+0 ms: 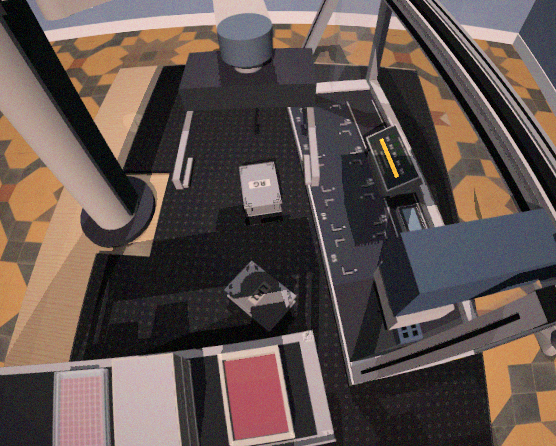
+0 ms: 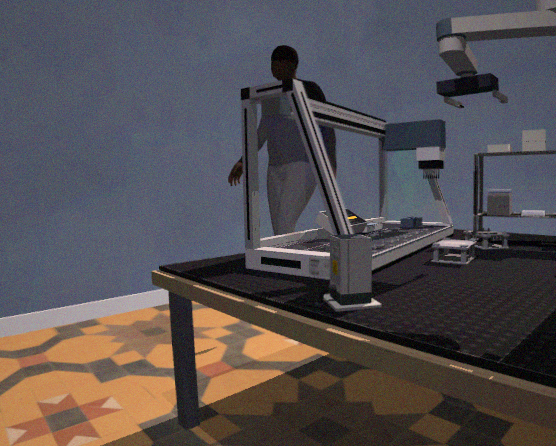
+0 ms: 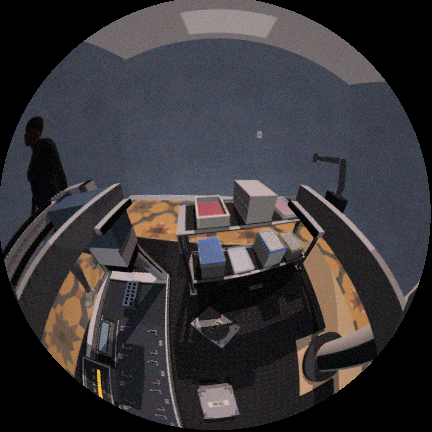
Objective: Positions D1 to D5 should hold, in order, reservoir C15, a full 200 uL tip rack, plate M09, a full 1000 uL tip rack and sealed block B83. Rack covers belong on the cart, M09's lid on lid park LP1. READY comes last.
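Note:
My gripper (image 1: 247, 182) (image 2: 483, 103) (image 3: 207, 190) is open and empty, high above the table and the stand marked RG (image 1: 260, 186) (image 2: 454, 250) (image 3: 218, 401). The cart (image 1: 321, 395) (image 3: 182, 220) holds a reservoir with red liquid (image 1: 257, 395) (image 3: 211, 208) and a pink plate (image 1: 82, 410) (image 3: 285, 208) on top. Below stand a blue-topped rack (image 3: 211, 257), a whitish flat piece (image 3: 241, 260), a speckled rack with blue edges (image 3: 270, 247) and a yellow-edged rack (image 3: 291, 243). Lid park LP1 (image 1: 261, 295) (image 3: 215, 326) is bare. Deck positions D4 and D5 look bare; the gripper partly hides D1 to D3.
A pale box (image 1: 145, 400) (image 3: 255, 201) stands on the cart. The blue pipetting head (image 1: 480, 260) (image 2: 415, 135) overhangs the deck's far end, near a blue rack (image 1: 410, 332) (image 3: 131, 294). A tilted display (image 1: 392, 157) lines the deck. The arm column (image 1: 65, 125) and a grey device (image 2: 351, 265) stand at the table; a person (image 2: 290, 140) stands behind.

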